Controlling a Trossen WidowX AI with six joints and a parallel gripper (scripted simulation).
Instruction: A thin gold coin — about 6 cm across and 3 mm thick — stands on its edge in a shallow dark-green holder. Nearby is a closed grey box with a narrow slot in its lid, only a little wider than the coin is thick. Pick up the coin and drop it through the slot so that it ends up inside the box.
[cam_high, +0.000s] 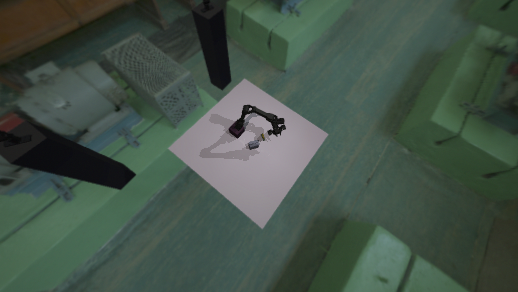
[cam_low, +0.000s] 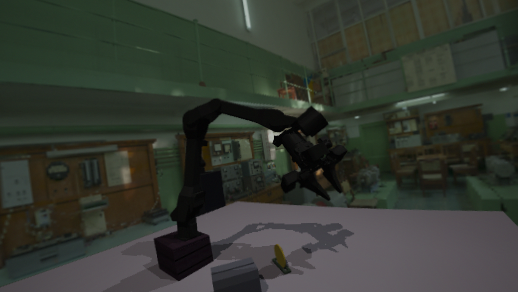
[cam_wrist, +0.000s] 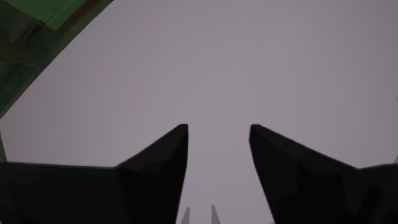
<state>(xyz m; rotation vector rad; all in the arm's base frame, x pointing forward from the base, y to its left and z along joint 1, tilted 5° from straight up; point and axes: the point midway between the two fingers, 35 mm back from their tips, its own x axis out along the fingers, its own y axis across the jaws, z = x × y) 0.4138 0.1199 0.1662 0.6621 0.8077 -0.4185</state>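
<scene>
Right now my gripper tip is 17 cm past the gold coin, 2 cm to the left of it and 17 cm above it.
</scene>
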